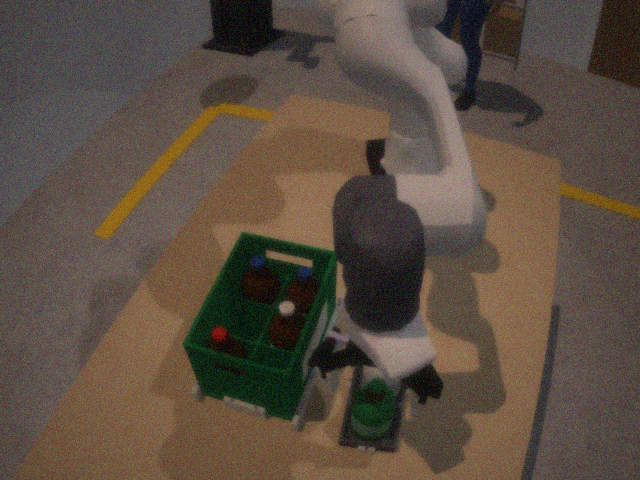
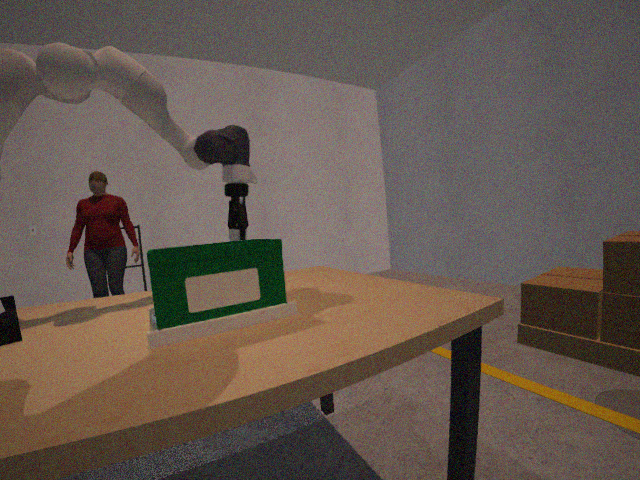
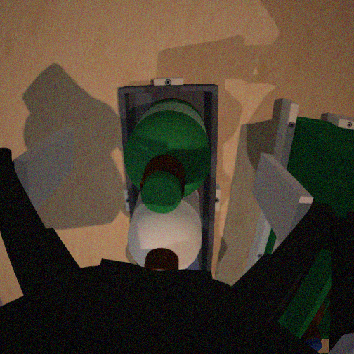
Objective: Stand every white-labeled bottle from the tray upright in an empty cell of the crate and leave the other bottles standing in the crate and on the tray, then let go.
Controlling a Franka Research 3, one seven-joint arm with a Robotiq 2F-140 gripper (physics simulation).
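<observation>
The green crate (image 1: pixel 242 382) (image 2: pixel 170 289) (image 3: pixel 320 160) holds standing bottles: two blue-capped ones (image 1: pixel 261 285) (image 1: pixel 303 291) at the far end, a white-capped one (image 1: pixel 285 328) in the middle right cell and a red-capped one (image 1: pixel 221 338) at the near left. The middle left and near right cells look empty. The dark tray (image 1: pixel 347 431) (image 3: pixel 214 150) holds an upright green-labeled bottle (image 1: pixel 371 413) (image 3: pixel 167 130) and, beside it, an upright white-labeled bottle (image 3: pixel 165 232), its cap hidden by my gripper. A blue patch (image 3: pixel 201 267) shows behind it. My gripper (image 1: pixel 366 392) (image 2: pixel 236 235) (image 3: pixel 164 160) is open and empty, fingers wide on both sides of the tray.
The crate stands close beside the tray on the wooden table (image 1: pixel 315 201) (image 2: pixel 361 310), its wall near one of my fingers. A pale rail (image 2: pixel 222 322) (image 3: pixel 285 125) runs along the crate's base. A person (image 2: pixel 103 227) stands beyond the table. Stacked boxes (image 2: pixel 560 304) stand on the floor.
</observation>
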